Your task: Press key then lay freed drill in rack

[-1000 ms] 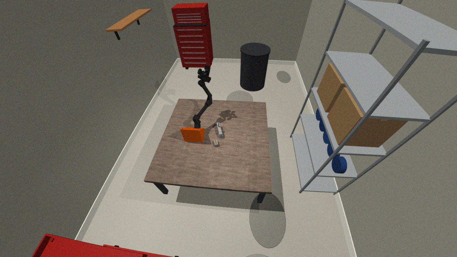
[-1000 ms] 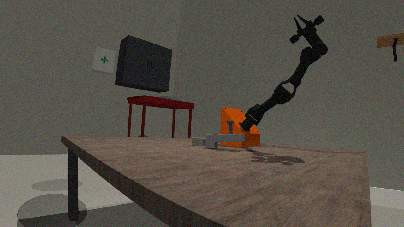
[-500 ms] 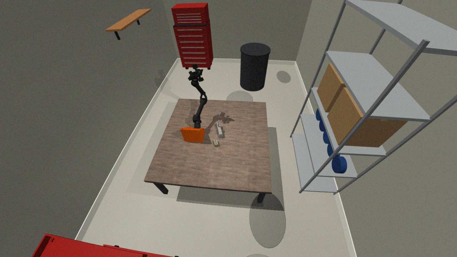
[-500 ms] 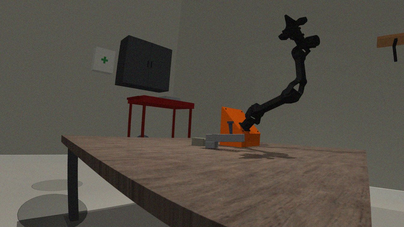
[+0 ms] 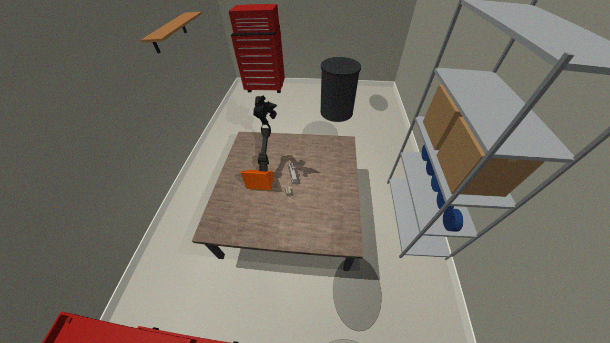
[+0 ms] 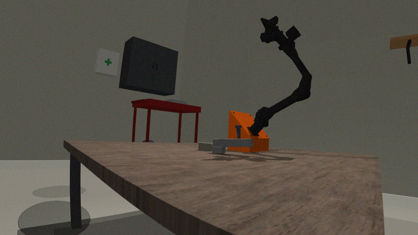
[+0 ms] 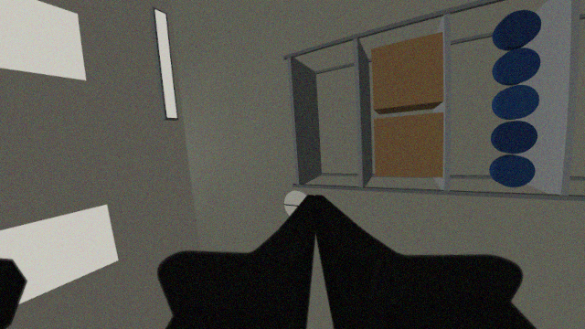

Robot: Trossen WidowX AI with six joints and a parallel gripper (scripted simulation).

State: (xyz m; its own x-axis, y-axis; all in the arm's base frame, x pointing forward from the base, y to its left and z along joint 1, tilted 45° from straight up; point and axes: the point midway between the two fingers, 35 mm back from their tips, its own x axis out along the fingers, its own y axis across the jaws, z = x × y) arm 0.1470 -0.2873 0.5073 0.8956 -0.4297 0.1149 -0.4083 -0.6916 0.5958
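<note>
My gripper tip is now 80 mm short of the dark T-shaped key, 70 mm to the left of it and 590 mm above it. The rest, counted from my gripper tip: grey block fixture 90 mm ahead, 90 mm to the right, 650 mm below; then yellow drill 100 mm ahead, 110 mm to the right, 640 mm below.
</note>
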